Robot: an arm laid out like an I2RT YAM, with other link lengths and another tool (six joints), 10 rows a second.
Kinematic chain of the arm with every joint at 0, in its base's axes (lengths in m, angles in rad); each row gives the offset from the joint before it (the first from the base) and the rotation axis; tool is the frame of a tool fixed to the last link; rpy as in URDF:
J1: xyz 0 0 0.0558 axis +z
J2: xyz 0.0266 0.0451 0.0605 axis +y
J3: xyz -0.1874 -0.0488 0 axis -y
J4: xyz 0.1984 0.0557 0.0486 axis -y
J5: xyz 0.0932 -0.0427 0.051 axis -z
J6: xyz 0.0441 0 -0.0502 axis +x
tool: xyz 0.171 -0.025 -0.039 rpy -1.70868 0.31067 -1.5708
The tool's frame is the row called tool.
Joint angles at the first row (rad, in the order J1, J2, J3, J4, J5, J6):
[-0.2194, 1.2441, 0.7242, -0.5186, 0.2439, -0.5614]
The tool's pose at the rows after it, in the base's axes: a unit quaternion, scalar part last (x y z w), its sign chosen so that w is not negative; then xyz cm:
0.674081, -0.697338, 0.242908, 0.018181, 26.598, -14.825, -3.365
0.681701, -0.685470, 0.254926, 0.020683, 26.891, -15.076, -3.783
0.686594, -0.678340, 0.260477, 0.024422, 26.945, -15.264, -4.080
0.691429, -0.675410, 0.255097, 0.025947, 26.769, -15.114, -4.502
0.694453, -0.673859, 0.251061, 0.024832, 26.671, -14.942, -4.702
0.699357, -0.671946, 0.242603, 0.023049, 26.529, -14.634, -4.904
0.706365, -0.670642, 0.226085, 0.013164, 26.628, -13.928, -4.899
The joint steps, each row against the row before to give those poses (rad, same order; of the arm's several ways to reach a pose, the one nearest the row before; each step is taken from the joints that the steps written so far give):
[-0.0015, -0.0062, -0.0705, 0.0720, 0.0123, -0.0337]
[0.0000, 0.0000, -0.0462, 0.0691, 0.0061, -0.0353]
[-0.0015, 0.0031, -0.0260, 0.0384, 0.0046, -0.0230]
[0.0000, 0.0076, -0.0078, 0.0047, -0.0061, -0.0077]
[0.0000, 0.0000, -0.0031, -0.0031, -0.0077, -0.0031]
[0.0000, 0.0016, 0.0061, -0.0183, -0.0138, -0.0031]
[0.0000, 0.0061, 0.0353, -0.0506, -0.0352, 0.0031]

